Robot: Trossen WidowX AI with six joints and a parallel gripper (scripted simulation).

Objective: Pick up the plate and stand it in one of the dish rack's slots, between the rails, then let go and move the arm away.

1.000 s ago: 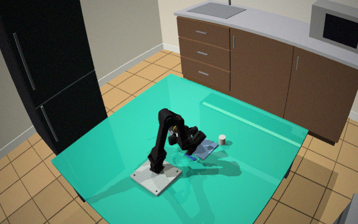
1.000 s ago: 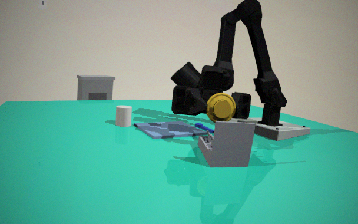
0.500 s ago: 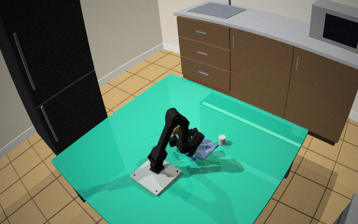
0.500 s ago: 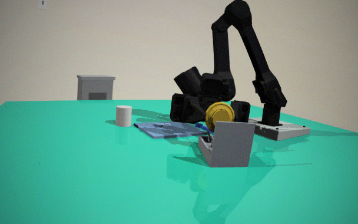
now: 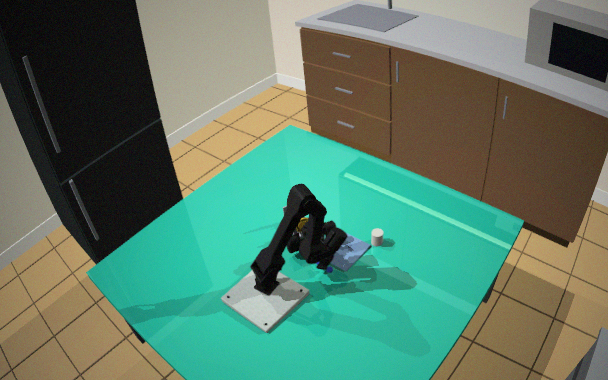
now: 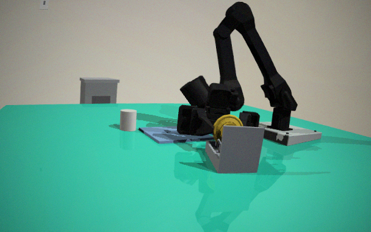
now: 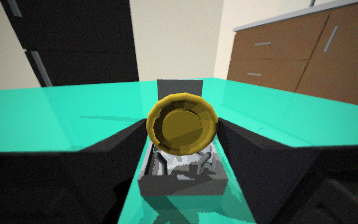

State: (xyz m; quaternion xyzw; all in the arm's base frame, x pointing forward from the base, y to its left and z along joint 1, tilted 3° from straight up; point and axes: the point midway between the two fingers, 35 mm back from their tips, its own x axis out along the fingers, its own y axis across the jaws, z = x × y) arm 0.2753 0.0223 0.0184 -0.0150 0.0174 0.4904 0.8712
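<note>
Right now my gripper tip is 10 mm to the left of the yellow plate. Round my gripper tip: blue spoon: 160 mm to the right, 110 mm behind, 50 mm below; then grey dish rack: 30 mm below, 20 mm to the left, 10 mm ahead; then blue-grey mat: 180 mm to the right, 50 mm below, 10 mm behind.
</note>
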